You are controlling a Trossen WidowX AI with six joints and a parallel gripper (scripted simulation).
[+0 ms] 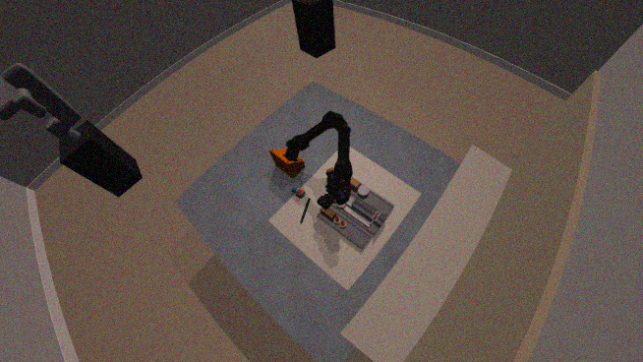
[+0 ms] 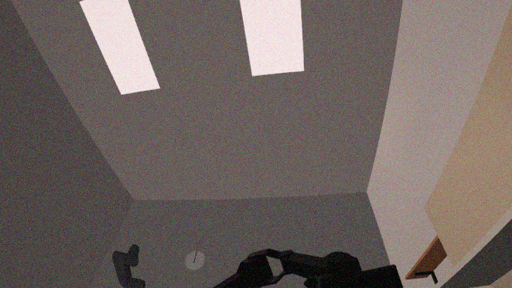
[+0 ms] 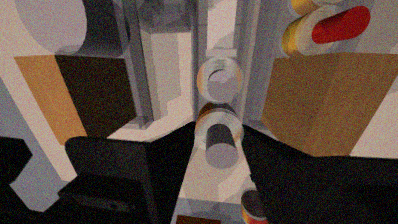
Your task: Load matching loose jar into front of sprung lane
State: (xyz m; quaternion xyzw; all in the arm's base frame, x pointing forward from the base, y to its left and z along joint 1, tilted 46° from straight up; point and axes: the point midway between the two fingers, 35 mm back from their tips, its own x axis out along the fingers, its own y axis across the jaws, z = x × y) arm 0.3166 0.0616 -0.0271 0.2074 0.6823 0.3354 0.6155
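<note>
The white mat is 7 cm ahead of my gripper tip, 5 cm below it and 2 cm to the left of it. From my gripper tip the other things lie so: black stick (14 cm to the right, 7 cm behind, 4 cm below); grey disc (14 cm to the left, 7 cm ahead, 2 cm below); grey lane rack (15 cm ahead, 5 cm to the left, 3 cm below).
</note>
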